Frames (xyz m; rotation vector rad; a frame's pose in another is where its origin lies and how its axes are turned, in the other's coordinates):
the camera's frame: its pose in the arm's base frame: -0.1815 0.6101 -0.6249 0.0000 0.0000 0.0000
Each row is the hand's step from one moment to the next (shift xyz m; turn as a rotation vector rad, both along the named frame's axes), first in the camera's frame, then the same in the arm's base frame.
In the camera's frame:
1: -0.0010 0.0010 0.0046 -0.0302 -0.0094 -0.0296
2: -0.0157 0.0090 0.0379 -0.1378 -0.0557 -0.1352
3: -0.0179 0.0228 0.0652 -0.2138 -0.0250 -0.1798
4: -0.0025 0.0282 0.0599 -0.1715 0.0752 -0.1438
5: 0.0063 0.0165 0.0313 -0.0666 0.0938 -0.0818
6: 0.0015 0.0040 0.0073 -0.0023 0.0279 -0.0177
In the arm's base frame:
1: -0.0010 0.0010 0.0046 -0.0302 -0.0094 -0.0296
2: -0.0157 0.0090 0.0379 -0.1378 -0.0557 -0.1352
3: -0.0179 0.0228 0.0652 -0.2138 -0.0250 -0.1798
4: -0.0025 0.0282 0.0599 -0.1715 0.0752 -0.1438
5: 0.0063 0.0165 0.0313 -0.0666 0.0938 -0.0818
6: 0.0015 0.0040 0.0073 -0.0023 0.0279 -0.0177

